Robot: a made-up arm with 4 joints.
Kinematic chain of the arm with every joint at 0, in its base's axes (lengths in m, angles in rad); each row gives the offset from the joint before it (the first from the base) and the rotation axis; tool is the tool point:
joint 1: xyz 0 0 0.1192 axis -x
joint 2: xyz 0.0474 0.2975 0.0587 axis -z
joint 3: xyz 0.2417 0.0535 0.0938 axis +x
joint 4: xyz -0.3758 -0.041 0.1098 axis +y
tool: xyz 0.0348 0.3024 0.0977
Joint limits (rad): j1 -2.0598..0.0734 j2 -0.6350..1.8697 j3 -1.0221..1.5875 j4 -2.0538..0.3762
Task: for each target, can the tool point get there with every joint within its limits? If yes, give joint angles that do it. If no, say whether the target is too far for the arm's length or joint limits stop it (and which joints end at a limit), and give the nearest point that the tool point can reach.
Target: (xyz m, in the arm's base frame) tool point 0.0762 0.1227 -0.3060
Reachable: no: joint limits stop it (at a limit: joint 1, joint 2, joint 3, joint 4) | nearest point 0.4014 0.2586 0.1277 | short by 0.559 m
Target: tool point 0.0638 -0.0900 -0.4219
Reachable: no: joint limits stop it (at a limit: joint 1, joint 2, joint 3) | nearest point -0.0095 -0.3936 -0.0149 | short by 0.513 m
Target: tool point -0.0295 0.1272 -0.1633
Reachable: no: joint limits stop it (at a limit: joint 1, joint 2, joint 3, joint 4) | nearest point -0.3040 0.3728 0.0709 | short by 0.436 m
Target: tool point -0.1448 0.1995 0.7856
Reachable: yes | joints -0.7553 0.1464 0.2503 -1.6637
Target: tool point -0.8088 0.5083 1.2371
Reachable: no: too far | nearest point -0.2483 0.2639 0.6995 | short by 0.814 m
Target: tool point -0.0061 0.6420 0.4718
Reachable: yes | joints -0.2692 0.4688 -0.4130 -1.6904
